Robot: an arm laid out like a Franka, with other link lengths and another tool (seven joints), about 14 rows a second.
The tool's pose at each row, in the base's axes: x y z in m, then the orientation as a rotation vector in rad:
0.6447 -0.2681 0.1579 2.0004 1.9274 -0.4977
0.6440 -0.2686 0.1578 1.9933 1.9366 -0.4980
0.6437 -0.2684 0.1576 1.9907 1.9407 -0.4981
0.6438 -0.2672 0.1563 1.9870 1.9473 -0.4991
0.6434 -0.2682 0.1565 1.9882 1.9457 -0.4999
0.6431 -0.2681 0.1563 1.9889 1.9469 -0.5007
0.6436 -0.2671 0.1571 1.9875 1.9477 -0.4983
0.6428 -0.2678 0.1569 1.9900 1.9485 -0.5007
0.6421 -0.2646 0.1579 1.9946 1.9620 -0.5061
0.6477 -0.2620 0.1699 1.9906 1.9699 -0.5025
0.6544 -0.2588 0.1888 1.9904 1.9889 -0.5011
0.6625 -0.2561 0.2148 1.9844 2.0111 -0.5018
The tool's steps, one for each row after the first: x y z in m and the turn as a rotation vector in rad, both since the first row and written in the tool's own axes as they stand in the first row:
-0.0004 -0.0007 0.0003 -0.0009 0.0008 -0.0081
-0.0002 -0.0010 0.0004 -0.0010 0.0015 -0.0115
0.0015 -0.0009 0.0010 -0.0005 0.0026 -0.0169
0.0005 -0.0013 0.0013 0.0002 0.0021 -0.0156
0.0007 -0.0016 0.0015 0.0014 0.0028 -0.0162
0.0012 -0.0011 0.0003 -0.0005 0.0034 -0.0168
0.0007 -0.0019 0.0008 0.0025 0.0043 -0.0167
0.0030 -0.0027 -0.0015 0.0124 0.0119 -0.0238
0.0000 0.0026 -0.0135 0.0106 0.0153 -0.0294
-0.0056 0.0089 -0.0320 0.0158 0.0258 -0.0405
-0.0149 0.0166 -0.0566 0.0200 0.0341 -0.0558

